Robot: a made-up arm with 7 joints. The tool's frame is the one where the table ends. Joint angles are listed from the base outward.
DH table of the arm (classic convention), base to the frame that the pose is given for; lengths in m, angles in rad. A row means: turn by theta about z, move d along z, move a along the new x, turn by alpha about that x. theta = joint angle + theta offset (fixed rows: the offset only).
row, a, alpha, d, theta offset
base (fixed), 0, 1.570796, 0, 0
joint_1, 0, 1.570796, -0.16, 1.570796
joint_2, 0, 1.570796, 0, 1.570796
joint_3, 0, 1.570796, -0.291, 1.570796
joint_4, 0, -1.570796, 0, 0
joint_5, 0, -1.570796, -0.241, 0
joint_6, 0, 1.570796, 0, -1.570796
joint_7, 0, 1.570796, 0, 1.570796
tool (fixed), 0, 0, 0, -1.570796
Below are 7 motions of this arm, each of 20 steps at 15 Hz.
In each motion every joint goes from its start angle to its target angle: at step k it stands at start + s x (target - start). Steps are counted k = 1, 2, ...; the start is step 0. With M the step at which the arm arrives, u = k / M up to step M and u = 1 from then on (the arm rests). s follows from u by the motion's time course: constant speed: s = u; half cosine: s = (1 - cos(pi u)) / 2; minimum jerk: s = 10 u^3 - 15 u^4 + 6 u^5.
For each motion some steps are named. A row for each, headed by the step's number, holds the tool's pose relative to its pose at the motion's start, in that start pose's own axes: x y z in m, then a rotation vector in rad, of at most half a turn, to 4 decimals.
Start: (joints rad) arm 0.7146 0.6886 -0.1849 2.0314 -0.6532 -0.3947 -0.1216
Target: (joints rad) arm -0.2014 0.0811 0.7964 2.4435 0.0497 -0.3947 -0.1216
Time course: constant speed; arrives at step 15
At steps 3, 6, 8, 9, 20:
3: 0.0224 0.0022 0.0279 0.1637 0.1430 0.1485
6: 0.0473 0.0102 0.0615 0.3094 0.3034 0.2509
8: 0.0665 0.0190 0.0850 0.3932 0.4154 0.2911
9: 0.0770 0.0247 0.0966 0.4303 0.4718 0.3028
20: 0.1514 0.0762 0.1505 0.5663 0.7942 0.2635

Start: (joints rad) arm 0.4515 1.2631 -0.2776 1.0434 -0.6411 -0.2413 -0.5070
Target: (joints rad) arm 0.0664 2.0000 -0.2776 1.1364 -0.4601 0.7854 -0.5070
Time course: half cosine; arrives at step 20
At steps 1, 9, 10, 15, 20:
1: -0.0011 0.0009 0.0004 -0.0015 0.0049 -0.0066
9: -0.0576 0.0745 0.0084 -0.0457 0.3018 -0.4629
10: -0.0643 0.0899 0.0063 -0.0400 0.3500 -0.5498
15: -0.0770 0.1603 -0.0166 0.0461 0.5397 -0.9326
20: -0.0736 0.1880 -0.0317 0.1118 0.6055 -1.0815

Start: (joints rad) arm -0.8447 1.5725 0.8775 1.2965 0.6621 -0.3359 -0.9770
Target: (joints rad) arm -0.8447 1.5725 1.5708 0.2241 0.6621 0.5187 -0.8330
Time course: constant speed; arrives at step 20
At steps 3, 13, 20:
3: -0.0144 0.0313 -0.0293 0.1578 0.1004 -0.1671
13: -0.0607 0.1590 -0.0665 0.6625 0.6833 -0.5301
20: -0.0949 0.2374 -0.0318 0.9208 1.2767 -0.5708

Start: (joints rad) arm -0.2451 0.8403 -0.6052 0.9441 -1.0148 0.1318 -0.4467
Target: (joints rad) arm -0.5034 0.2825 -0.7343 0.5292 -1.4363 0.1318 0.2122
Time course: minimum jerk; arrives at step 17
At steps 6, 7, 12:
6: 0.0606 -0.0368 0.0219 -0.2704 -0.1110 -0.0192
7: 0.0860 -0.0494 0.0336 -0.3780 -0.1604 -0.0326
12: 0.2168 -0.0881 0.1149 -0.8909 -0.4446 -0.1597

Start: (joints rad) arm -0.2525 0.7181 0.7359 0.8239 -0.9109 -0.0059 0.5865
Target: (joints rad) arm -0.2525 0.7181 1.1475 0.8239 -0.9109 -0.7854 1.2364
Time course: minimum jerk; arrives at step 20
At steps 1, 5, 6, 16, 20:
1: -0.0001 0.0000 0.0000 -0.0005 -0.0007 -0.0001
5: -0.0060 0.0037 0.0026 -0.0468 -0.0619 -0.0097
6: -0.0095 0.0057 0.0042 -0.0726 -0.0967 -0.0178
16: -0.0582 0.0228 0.0271 -0.3369 -0.4595 -0.2776
20: -0.0620 0.0233 0.0289 -0.3512 -0.4767 -0.3068

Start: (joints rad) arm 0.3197 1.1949 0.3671 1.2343 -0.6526 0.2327 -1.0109
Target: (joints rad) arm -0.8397 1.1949 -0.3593 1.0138 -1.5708 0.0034 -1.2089
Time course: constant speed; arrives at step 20
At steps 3, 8, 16, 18, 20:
3: 0.0000 -0.0095 0.0623 -0.1597 -0.3192 -0.0449
8: -0.0265 0.0053 0.1668 -0.4314 -0.8633 -0.0261
16: -0.1256 0.1032 0.2838 -0.8987 -1.6968 0.2696
18: -0.1567 0.1379 0.2959 -1.0239 -1.8833 0.4003
20: -0.1884 0.1747 0.2995 -1.1527 -2.0548 0.5564

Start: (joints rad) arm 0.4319 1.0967 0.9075 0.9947 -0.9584 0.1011 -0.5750
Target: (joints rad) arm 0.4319 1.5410 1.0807 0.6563 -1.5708 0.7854 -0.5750
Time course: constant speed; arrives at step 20
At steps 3, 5, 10, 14, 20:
3: -0.0117 0.0101 -0.0226 0.0422 0.0591 -0.1638
5: -0.0191 0.0178 -0.0374 0.0748 0.1012 -0.2701
10: -0.0359 0.0401 -0.0732 0.1703 0.2146 -0.5249
14: -0.0476 0.0608 -0.1004 0.2600 0.3120 -0.7167
20: -0.0619 0.0960 -0.1382 0.4139 0.4654 -0.9829

